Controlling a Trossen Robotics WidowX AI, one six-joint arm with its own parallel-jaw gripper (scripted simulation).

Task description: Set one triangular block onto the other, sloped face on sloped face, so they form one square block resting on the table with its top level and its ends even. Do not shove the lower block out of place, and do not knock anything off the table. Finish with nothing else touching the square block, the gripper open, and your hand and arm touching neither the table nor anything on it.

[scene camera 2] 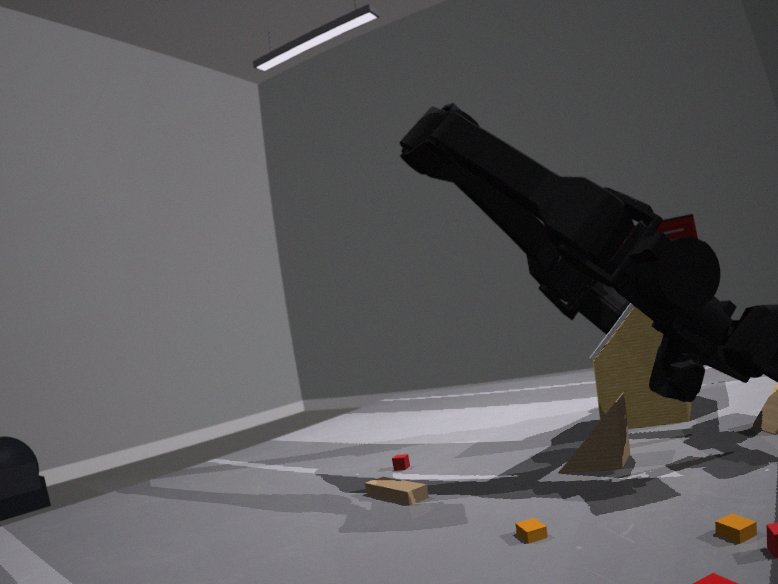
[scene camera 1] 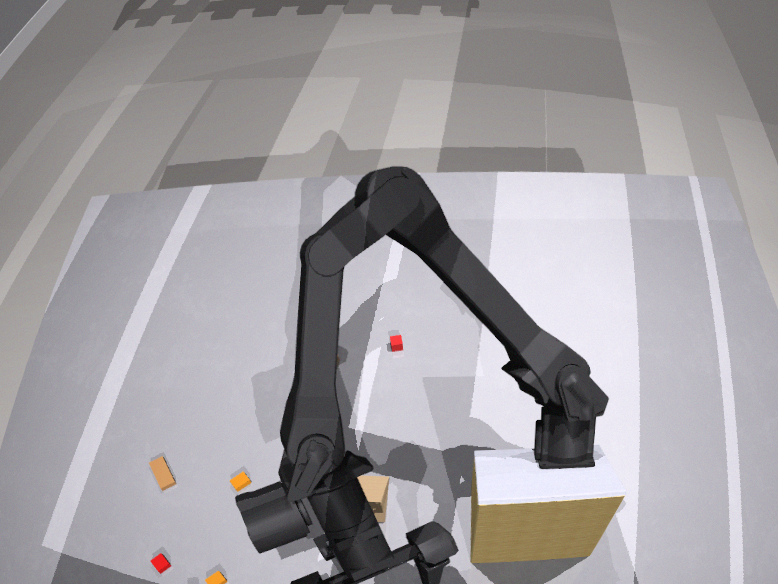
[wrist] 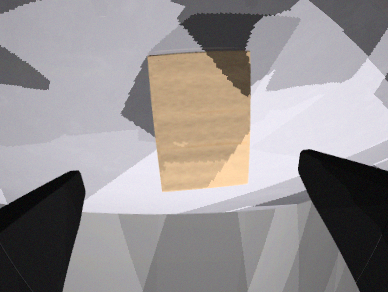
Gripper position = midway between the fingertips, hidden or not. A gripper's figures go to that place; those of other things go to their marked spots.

Labels:
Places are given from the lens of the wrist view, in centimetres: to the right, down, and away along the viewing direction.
my gripper point(wrist: 193, 172): 0, 1, 10
tan triangular block point(wrist: 201, 101): 0, -2, 11

